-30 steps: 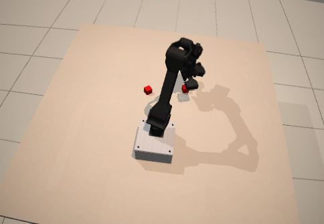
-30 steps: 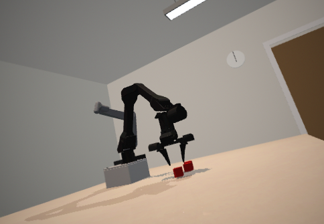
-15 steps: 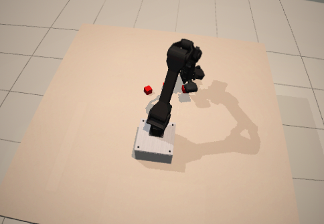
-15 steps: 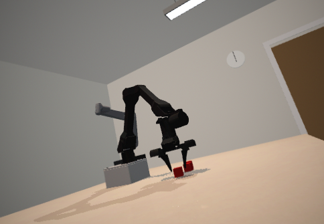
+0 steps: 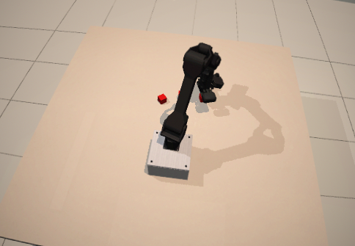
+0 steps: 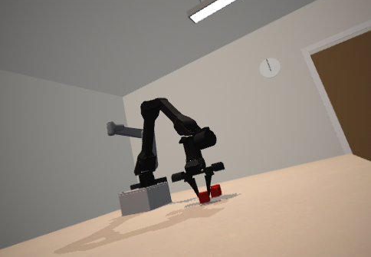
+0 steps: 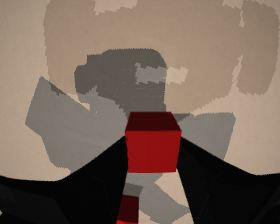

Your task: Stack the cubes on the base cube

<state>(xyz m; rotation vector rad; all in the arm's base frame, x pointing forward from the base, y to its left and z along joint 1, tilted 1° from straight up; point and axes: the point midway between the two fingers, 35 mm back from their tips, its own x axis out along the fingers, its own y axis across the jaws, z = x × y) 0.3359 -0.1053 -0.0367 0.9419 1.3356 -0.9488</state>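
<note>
The red base cube lies 50 mm behind my gripper tip and 200 mm to the left of it.
</note>
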